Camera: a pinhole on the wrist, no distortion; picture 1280 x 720 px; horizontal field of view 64.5 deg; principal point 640.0 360.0 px. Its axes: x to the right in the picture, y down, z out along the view. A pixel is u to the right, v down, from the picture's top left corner.
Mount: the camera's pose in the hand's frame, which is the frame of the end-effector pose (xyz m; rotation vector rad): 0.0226 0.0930 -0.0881 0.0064 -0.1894 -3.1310
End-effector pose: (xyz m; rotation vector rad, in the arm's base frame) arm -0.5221 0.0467 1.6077 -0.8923 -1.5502 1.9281
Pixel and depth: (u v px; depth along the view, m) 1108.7 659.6 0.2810
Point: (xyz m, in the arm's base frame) -0.6016 -0.1711 1.6110
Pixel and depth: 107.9 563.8 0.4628
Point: -0.9836 -0.0192 1.5562
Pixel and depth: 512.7 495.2 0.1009
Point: -0.5539 0.0431 1.5138
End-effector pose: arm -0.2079 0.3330 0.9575 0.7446 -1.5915 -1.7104
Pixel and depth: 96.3 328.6 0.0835
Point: -0.2344 0.2740 1.0649
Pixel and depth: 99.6 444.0 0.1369
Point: -0.2953 0.2853 1.0637
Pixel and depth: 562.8 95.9 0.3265
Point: -0.3931 0.4289 1.1955
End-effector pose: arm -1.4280 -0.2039 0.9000 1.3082 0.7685 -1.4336
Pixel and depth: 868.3 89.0 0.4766
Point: -1.2951 -0.6031 1.1081
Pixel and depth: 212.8 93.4 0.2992
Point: -1.2832 -0.4860 0.8353
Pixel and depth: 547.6 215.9 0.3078
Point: -1.3284 -0.4628 0.9265
